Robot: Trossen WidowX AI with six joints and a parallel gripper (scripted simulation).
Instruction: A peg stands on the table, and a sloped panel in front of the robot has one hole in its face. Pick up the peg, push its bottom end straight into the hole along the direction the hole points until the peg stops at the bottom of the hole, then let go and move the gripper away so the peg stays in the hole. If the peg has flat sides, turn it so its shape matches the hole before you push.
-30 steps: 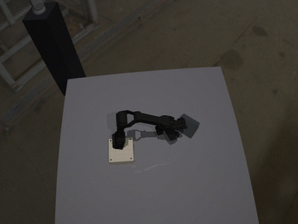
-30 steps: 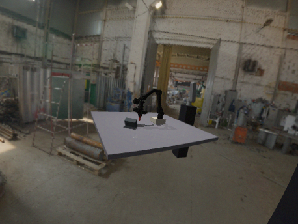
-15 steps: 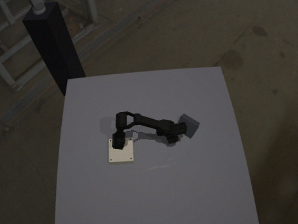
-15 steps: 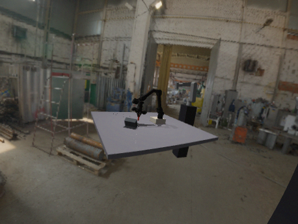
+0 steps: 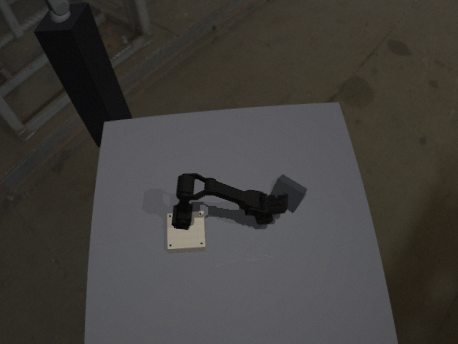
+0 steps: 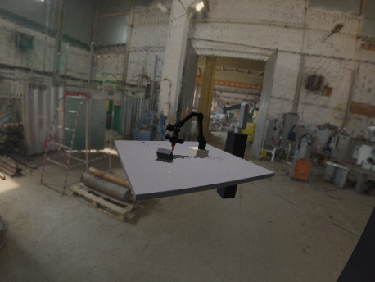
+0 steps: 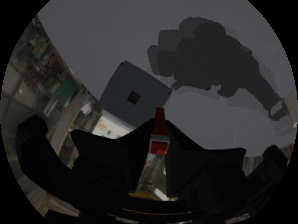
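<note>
Right now the grey sloped panel is 80 mm ahead of my gripper tip, 70 mm to the left of it and 70 mm below it. From my gripper tip the other things lie so: red peg (10 mm to the right, 10 mm above).
</note>
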